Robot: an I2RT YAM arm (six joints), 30 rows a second.
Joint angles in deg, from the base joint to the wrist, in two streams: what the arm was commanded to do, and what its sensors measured. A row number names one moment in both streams.
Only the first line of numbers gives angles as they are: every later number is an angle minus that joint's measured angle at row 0.
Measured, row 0:
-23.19, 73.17, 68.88, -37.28, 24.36, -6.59
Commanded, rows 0 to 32:
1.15, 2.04, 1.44, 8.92, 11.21, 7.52
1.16, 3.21, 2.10, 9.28, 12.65, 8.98
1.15, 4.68, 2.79, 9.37, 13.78, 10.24
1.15, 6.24, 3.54, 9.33, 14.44, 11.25
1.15, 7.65, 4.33, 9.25, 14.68, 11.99
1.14, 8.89, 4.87, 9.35, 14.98, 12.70
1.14, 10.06, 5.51, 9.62, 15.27, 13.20
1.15, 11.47, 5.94, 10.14, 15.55, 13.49
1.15, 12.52, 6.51, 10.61, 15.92, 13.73
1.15, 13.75, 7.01, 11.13, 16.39, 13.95
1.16, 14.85, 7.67, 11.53, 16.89, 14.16
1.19, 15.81, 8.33, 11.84, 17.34, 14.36
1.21, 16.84, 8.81, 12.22, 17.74, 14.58
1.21, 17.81, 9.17, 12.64, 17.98, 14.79
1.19, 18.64, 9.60, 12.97, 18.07, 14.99
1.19, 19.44, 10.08, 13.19, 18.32, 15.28
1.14, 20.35, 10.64, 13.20, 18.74, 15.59
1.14, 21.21, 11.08, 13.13, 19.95, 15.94
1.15, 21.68, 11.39, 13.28, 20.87, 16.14
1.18, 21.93, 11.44, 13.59, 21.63, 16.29
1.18, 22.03, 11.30, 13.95, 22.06, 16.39
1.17, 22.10, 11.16, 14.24, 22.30, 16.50
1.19, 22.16, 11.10, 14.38, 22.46, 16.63
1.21, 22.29, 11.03, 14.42, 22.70, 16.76
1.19, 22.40, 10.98, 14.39, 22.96, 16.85
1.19, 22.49, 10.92, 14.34, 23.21, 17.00
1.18, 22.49, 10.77, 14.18, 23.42, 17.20
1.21, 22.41, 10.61, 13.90, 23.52, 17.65
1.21, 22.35, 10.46, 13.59, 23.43, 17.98
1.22, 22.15, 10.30, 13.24, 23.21, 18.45
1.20, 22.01, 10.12, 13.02, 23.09, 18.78
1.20, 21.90, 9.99, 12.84, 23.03, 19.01
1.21, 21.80, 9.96, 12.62, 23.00, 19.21
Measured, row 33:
1.02, 22.60, 8.70, 12.28, 21.65, 17.15
